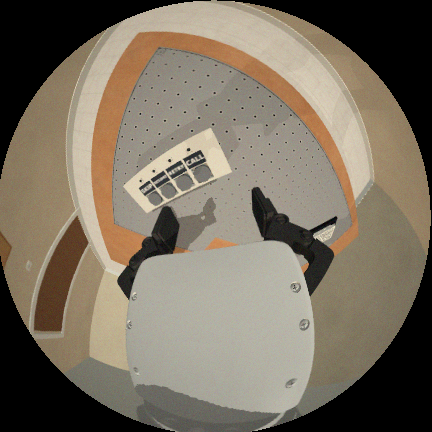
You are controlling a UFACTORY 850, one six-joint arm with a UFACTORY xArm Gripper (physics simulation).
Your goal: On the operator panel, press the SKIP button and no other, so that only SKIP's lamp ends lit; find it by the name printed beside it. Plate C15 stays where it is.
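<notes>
The cream operator panel (220, 159) lies left of centre, with four round grey buttons in a row. The SKIP button (154, 198) is at the left end, beside the printed name SKIP (146, 188). The CALL button (202, 173) is at the right end, and two buttons are between them. The small lamps above the names look dark. My gripper (211, 207) is open and empty. Its left finger shows just below the panel's lower edge, near SKIP; its height is unclear. A white plate (326, 232) shows partly at the right behind my right finger; no name on it is readable.
The panel stands on a grey perforated board (180, 102) with an orange border (102, 135) and a pale outer rim (82, 115). A black edge (325, 223) lies along the plate. A brown door-like panel (57, 285) shows at the lower left.
</notes>
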